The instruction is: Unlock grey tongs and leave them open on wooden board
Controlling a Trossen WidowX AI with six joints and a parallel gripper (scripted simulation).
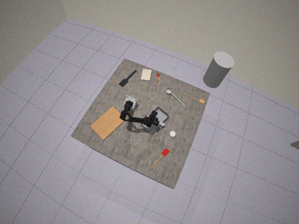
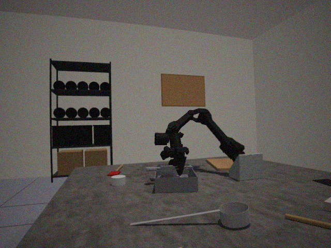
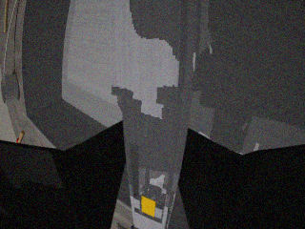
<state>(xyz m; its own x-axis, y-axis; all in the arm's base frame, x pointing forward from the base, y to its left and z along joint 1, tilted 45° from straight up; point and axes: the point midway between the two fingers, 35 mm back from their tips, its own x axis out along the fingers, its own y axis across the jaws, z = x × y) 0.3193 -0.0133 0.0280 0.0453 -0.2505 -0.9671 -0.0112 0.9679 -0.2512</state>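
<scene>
My gripper tip is 30 mm short of the roasting tin. Round my gripper tip: yellow lock piece 30 mm behind, 20 mm to the right, 30 mm above; then wooden board 420 mm behind, 310 mm to the right, 30 mm below; then red spatula 300 mm ahead, 340 mm to the right, 30 mm below.
</scene>
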